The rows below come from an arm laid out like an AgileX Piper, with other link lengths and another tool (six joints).
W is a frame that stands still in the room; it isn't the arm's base.
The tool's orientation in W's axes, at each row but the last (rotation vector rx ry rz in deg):
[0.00, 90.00, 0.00]
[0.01, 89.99, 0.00]
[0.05, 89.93, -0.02]
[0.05, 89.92, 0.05]
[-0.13, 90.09, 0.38]
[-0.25, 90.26, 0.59]
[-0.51, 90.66, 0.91]
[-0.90, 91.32, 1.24]
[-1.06, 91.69, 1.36]
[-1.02, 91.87, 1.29]
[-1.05, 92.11, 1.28]
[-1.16, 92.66, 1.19]
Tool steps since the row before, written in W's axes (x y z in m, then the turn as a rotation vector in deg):
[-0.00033, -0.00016, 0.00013, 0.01, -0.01, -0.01]
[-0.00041, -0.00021, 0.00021, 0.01, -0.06, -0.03]
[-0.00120, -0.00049, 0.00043, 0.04, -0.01, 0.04]
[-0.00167, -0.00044, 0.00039, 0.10, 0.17, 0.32]
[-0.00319, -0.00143, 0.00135, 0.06, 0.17, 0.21]
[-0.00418, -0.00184, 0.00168, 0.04, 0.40, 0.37]
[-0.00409, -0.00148, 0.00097, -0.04, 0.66, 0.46]
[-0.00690, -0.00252, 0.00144, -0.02, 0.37, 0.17]
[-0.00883, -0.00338, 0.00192, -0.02, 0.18, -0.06]
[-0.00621, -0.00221, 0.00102, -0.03, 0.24, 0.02]
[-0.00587, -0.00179, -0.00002, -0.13, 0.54, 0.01]
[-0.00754, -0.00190, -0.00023, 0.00, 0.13, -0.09]
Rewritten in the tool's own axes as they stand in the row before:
[-0.00013, -0.00016, -0.00033, 0.01, -0.01, 0.01]
[-0.00021, -0.00021, -0.00041, 0.03, -0.06, 0.01]
[-0.00043, -0.00049, -0.00120, -0.04, -0.01, 0.04]
[-0.00039, -0.00044, -0.00167, -0.32, 0.17, 0.10]
[-0.00135, -0.00141, -0.00320, -0.21, 0.17, 0.06]
[-0.00167, -0.00179, -0.00420, -0.37, 0.40, 0.04]
[-0.00093, -0.00141, -0.00412, -0.46, 0.66, -0.03]
[-0.00129, -0.00235, -0.00699, -0.17, 0.37, -0.02]
[-0.00167, -0.00314, -0.00897, 0.06, 0.18, -0.01]
[-0.00082, -0.00205, -0.00629, -0.02, 0.24, -0.02]
[0.00023, -0.00164, -0.00591, 0.00, 0.54, -0.12]
[0.00058, -0.00170, -0.00757, 0.09, 0.13, 0.01]

